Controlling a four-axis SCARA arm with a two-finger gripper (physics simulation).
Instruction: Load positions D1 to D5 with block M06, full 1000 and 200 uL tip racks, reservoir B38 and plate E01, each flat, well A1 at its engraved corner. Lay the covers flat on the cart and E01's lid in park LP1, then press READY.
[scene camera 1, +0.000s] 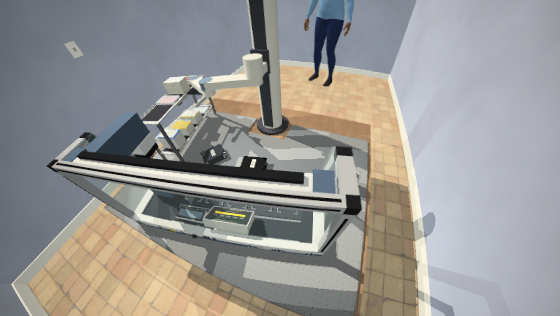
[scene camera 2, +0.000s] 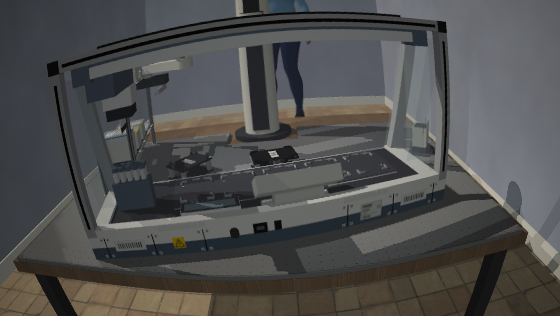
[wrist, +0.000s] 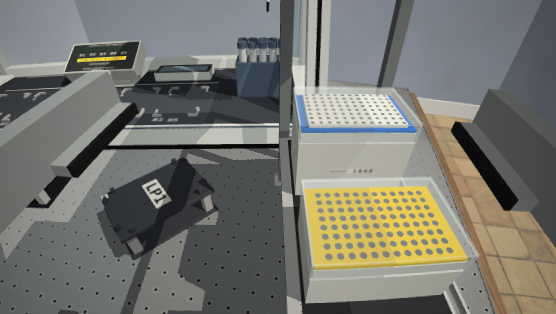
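My gripper is open, fingers wide apart with nothing between them. In the wrist view, a yellow-topped tip rack under a clear cover is low right of centre. Behind it stands the blue-rimmed tip rack marked 1000, also under a clear cover. The racks also show on the cart in scene camera 1, yellow and blue-rimmed. Lid park LP1 holds no lid. Position D5 on the deck is bare. M06, B38 and E01 cannot be identified.
A tilted display and a tube block stand at the deck. A cart post rises left of the racks. A second black stand is behind the deck. A person stands beyond the column.
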